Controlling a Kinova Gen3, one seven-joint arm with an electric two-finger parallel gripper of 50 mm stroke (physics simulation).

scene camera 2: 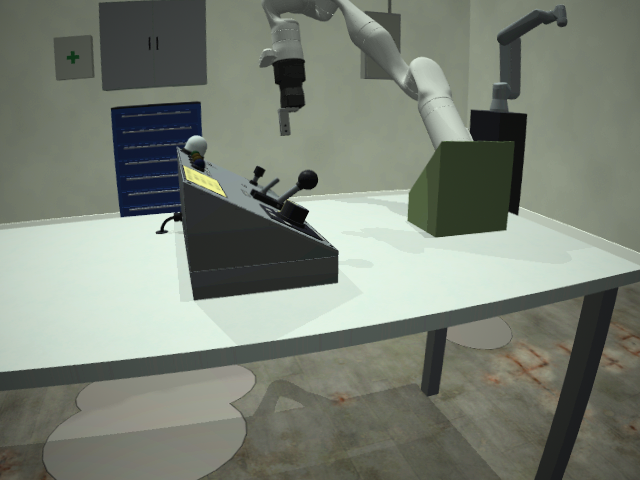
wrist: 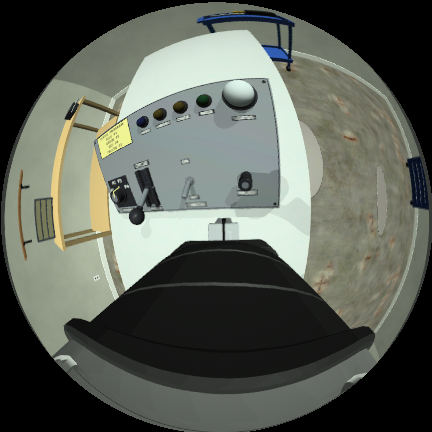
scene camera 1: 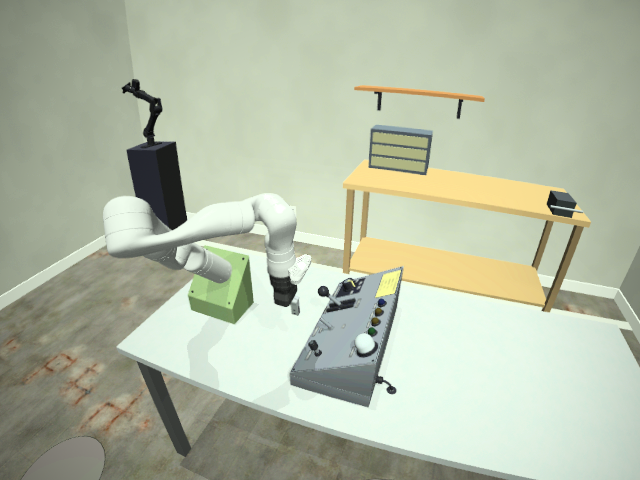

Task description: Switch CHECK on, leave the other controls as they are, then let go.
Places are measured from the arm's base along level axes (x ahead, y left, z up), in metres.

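Where they show: gripper, fingertip midpoint: (scene camera 2: 285,135) (wrist: 223,226) (scene camera 1: 296,313); arm's base, origin of the base link: (scene camera 2: 460,162) (scene camera 1: 221,271).
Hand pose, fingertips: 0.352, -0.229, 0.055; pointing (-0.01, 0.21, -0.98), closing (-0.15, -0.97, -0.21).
Things, the pixels of their top centre, and the offset from my fingertips, as dx, dy, dz. "spot": a spot on its surface instead.
- ball-ended lever, middle of its top: (scene camera 2: 308,169) (wrist: 130,217) (scene camera 1: 323,286) +0.040, +0.215, -0.050
- rotary knob, middle of its top: (scene camera 2: 294,199) (wrist: 111,195) (scene camera 1: 348,278) +0.116, +0.325, -0.080
- black stubby control, middle of its top: (wrist: 243,176) (scene camera 2: 255,165) (scene camera 1: 316,342) +0.068, -0.032, -0.074
- white dome, surface spot: (wrist: 239,93) (scene camera 1: 357,337) spot: +0.186, -0.061, -0.001
The grey sloped control panel (scene camera 1: 330,379) (scene camera 2: 237,248) (wrist: 225,150) stands on the table. Its bare metal toggle lever (scene camera 1: 325,323) (scene camera 2: 270,186) (wrist: 188,187) sits between two small plates and leans toward the low front edge, away from the upper plate. The labels are too blurred to read, so CHECK cannot be confirmed by its name. My gripper (scene camera 1: 295,312) (scene camera 2: 284,133) (wrist: 223,226) is shut and empty. It hangs above the level of the controls, off the panel's low front edge in the wrist view, apart from the toggle.
A ball-ended lever (scene camera 1: 323,290) (scene camera 2: 307,179) (wrist: 136,216) and a rotary knob (scene camera 1: 350,283) (scene camera 2: 294,212) (wrist: 118,194) stand on one side of the toggle. A black stubby control (scene camera 1: 313,345) (scene camera 2: 258,172) (wrist: 245,181) stands on the other. A white dome (scene camera 1: 364,343) (scene camera 2: 196,145) (wrist: 239,93) and several lamps line the high edge.
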